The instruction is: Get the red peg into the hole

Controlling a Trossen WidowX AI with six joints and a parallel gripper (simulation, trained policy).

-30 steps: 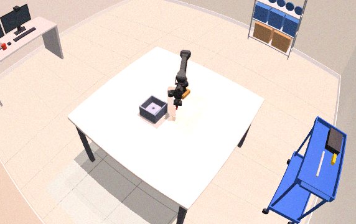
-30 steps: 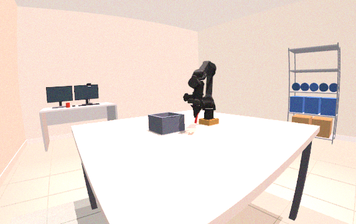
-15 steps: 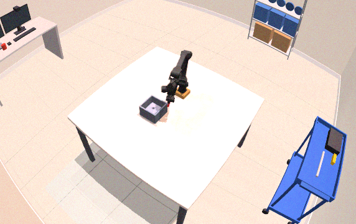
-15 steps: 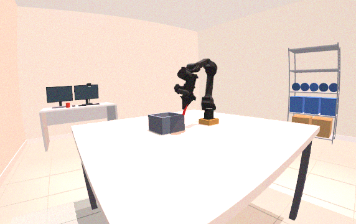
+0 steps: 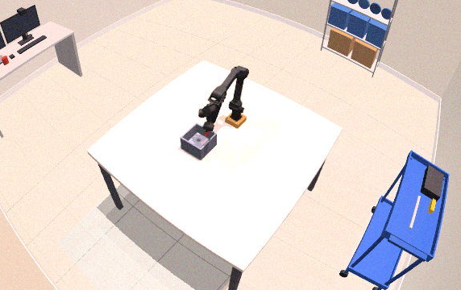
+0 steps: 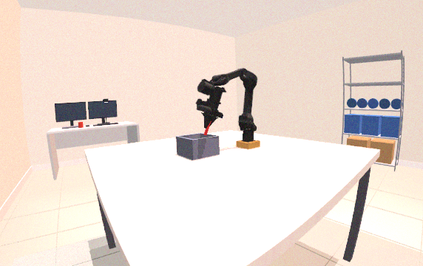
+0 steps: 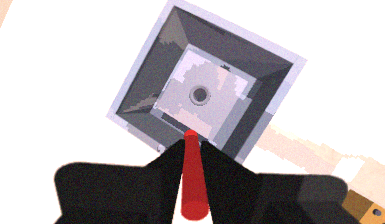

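Now: the red peg 1 cm to the left of my gripper tip, 1 cm behind it and 1 cm above it. Also, from my gripper tip: grey box: 11 cm below, 4 cm to the right, 3 cm ahead.
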